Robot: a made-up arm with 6 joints. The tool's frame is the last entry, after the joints. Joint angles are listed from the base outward.
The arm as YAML. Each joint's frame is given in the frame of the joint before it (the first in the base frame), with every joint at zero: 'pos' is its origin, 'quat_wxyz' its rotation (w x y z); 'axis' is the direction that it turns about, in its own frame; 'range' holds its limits. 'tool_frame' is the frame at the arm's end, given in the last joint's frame.
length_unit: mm
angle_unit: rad
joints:
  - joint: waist
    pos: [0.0, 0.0, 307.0]
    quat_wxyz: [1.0, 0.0, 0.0, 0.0]
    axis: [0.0, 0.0, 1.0]
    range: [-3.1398, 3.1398]
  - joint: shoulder
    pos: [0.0, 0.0, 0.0]
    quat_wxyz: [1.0, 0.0, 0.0, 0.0]
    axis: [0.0, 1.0, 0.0]
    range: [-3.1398, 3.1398]
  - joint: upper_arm
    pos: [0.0, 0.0, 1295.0]
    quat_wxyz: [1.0, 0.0, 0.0, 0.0]
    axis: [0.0, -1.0, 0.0]
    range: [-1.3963, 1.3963]
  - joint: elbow
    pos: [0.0, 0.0, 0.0]
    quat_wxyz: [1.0, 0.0, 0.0, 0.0]
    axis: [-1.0, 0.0, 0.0]
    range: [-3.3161, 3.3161]
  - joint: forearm
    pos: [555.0, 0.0, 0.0]
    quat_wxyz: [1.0, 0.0, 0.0, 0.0]
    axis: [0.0, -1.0, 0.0]
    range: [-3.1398, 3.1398]
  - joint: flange
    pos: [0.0, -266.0, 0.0]
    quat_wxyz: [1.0, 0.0, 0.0, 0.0]
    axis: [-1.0, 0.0, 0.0]
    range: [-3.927, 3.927]
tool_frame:
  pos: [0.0, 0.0, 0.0]
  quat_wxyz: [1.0, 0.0, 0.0, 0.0]
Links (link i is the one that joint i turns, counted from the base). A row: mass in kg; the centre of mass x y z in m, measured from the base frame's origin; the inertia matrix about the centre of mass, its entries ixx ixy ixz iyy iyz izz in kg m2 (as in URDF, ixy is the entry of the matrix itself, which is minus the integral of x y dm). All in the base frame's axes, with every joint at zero. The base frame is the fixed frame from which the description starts. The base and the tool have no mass.
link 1: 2.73; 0.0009 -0.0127 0.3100; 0.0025 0 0 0.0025 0 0.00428
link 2: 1.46; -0.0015 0.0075 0.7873; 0.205 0 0 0.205 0 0.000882
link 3: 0.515; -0.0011 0.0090 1.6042; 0.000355 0 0 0.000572 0 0.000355
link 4: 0.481; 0.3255 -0.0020 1.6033; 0.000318 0 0 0.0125 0 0.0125
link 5: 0.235; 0.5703 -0.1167 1.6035; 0.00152 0 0 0.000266 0 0.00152
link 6: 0.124; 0.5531 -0.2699 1.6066; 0.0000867 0 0 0.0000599 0 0.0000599
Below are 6 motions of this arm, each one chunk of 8 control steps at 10 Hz.
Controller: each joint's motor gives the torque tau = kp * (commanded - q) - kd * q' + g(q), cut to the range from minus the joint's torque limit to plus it. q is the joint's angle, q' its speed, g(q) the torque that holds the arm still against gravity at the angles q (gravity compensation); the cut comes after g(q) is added. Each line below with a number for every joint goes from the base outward.
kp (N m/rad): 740 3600 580 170 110 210
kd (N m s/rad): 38 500 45 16 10 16
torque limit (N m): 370 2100 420 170 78 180
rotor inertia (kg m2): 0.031 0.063 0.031 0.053 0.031 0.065
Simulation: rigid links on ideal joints. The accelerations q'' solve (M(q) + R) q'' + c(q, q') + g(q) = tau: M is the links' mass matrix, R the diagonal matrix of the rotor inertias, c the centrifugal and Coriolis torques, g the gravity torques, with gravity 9.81 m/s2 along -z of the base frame. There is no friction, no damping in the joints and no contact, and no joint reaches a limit. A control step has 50 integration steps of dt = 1/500 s. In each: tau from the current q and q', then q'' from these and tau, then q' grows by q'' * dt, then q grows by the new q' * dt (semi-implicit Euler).
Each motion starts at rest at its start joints. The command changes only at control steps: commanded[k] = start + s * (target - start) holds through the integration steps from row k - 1 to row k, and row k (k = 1, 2, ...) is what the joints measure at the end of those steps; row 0 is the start. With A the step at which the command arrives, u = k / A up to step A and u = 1 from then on. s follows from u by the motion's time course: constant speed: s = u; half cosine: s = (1 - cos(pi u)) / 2; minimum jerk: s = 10 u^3 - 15 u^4 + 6 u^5; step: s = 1 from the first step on.
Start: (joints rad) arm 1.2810 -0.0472 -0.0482 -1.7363 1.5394 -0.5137
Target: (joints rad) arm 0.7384 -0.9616 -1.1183 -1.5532 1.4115 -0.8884
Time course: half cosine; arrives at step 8
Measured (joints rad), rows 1 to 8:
1: 1.2630 -0.0650 -0.0780 -1.7316 1.5361 -0.5242
2: 1.2096 -0.1247 -0.1709 -1.7166 1.5257 -0.5570
3: 1.1263 -0.2303 -0.3230 -1.6916 1.5084 -0.6105
4: 1.0252 -0.3721 -0.5139 -1.6599 1.4863 -0.6774
5: 0.9205 -0.5314 -0.7156 -1.6261 1.4627 -0.7479
6: 0.8280 -0.6852 -0.8973 -1.5955 1.4410 -0.8113
7: 0.7639 -0.8108 -1.0313 -1.5723 1.4245 -0.8578
8: 0.7386 -0.8894 -1.0968 -1.5599 1.4158 -0.8805

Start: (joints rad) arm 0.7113 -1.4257 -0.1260 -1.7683 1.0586 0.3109
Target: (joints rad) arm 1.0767 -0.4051 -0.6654 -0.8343 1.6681 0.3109
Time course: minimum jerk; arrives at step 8
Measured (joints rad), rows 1 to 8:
1: 0.7158 -1.4173 -0.1323 -1.7585 1.0652 0.3109
2: 0.7435 -1.3674 -0.1684 -1.7015 1.1031 0.3109
3: 0.8071 -1.2528 -0.2452 -1.5758 1.1859 0.3109
4: 0.8952 -1.0787 -0.3536 -1.3936 1.3052 0.3109
5: 0.9798 -0.8755 -0.4709 -1.1927 1.4364 0.3109
6: 1.0393 -0.6864 -0.5702 -1.0187 1.5497 0.3109
7: 1.0694 -0.5487 -0.6320 -0.9061 1.6227 0.3109
8: 1.0763 -0.4737 -0.6555 -0.8582 1.6533 0.3109

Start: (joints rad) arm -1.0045 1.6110 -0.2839 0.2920 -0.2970 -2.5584
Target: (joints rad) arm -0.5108 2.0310 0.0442 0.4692 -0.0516 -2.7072
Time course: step
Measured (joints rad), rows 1 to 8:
1: -0.6268 1.8236 -0.0342 0.4101 -0.1320 -2.6681
2: -0.4015 1.9311 0.0276 0.4591 -0.0770 -2.6974
3: -0.4901 1.9835 0.0397 0.4668 -0.0597 -2.7047
4: -0.5311 2.0086 0.0423 0.4667 -0.0543 -2.7065
5: -0.5130 2.0204 0.0435 0.4682 -0.0525 -2.7070
6: -0.5075 2.0260 0.0440 0.4691 -0.0519 -2.7072
7: -0.5107 2.0286 0.0441 0.4691 -0.0517 -2.7072
8: -0.5113 2.0299 0.0441 0.4691 -0.0516 -2.7072

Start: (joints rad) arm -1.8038 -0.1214 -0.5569 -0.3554 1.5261 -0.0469
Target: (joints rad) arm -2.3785 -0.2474 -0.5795 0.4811 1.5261 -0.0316
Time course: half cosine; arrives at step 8
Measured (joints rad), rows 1 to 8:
1: -1.8228 -0.1239 -0.5575 -0.3344 1.5261 -0.0465
2: -1.8793 -0.1321 -0.5595 -0.2675 1.5261 -0.0451
3: -1.9677 -0.1467 -0.5626 -0.1551 1.5261 -0.0429
4: -2.0748 -0.1662 -0.5666 -0.0112 1.5261 -0.0402
5: -2.1844 -0.1881 -0.5707 0.1434 1.5261 -0.0373
6: -2.2799 -0.2093 -0.5745 0.2856 1.5261 -0.0347
7: -2.3466 -0.2267 -0.5774 0.3938 1.5261 -0.0328
8: -2.3744 -0.2375 -0.5788 0.4517 1.5261 -0.0319

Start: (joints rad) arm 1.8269 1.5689 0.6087 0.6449 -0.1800 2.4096
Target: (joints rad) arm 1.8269 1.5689 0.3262 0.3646 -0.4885 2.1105
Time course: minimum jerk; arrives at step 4
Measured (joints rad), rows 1 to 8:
1: 1.8271 1.5689 0.5873 0.6258 -0.2014 2.3868
2: 1.8274 1.5689 0.4995 0.5458 -0.2907 2.2932
3: 1.8269 1.5691 0.3936 0.4447 -0.4023 2.1810
4: 1.8261 1.5693 0.3437 0.3910 -0.4605 2.1287
5: 1.8264 1.5692 0.3306 0.3732 -0.4795 2.1151
6: 1.8269 1.5691 0.3273 0.3674 -0.4856 2.1117
7: 1.8270 1.5690 0.3265 0.3655 -0.4876 2.1108
8: 1.8269 1.5689 0.3263 0.3649 -0.4882 2.1106

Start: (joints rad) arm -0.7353 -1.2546 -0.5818 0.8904 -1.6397 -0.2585
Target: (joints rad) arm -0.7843 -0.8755 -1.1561 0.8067 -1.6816 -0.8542
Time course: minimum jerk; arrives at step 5
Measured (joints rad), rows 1 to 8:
1: -0.7377 -1.2434 -0.6061 0.8872 -1.6413 -0.2840
2: -0.7496 -1.1873 -0.7216 0.8717 -1.6492 -0.4048
3: -0.7682 -1.0884 -0.9057 0.8464 -1.6619 -0.5972
4: -0.7817 -0.9896 -1.0642 0.8233 -1.6735 -0.7619
5: -0.7846 -0.9303 -1.1311 0.8122 -1.6789 -0.8305
6: -0.7842 -0.9017 -1.1491 0.8085 -1.6807 -0.8482
7: -0.7842 -0.8880 -1.1540 0.8074 -1.6813 -0.8527
8: -0.7843 -0.8815 -1.1554 0.8070 -1.6815 -0.8538

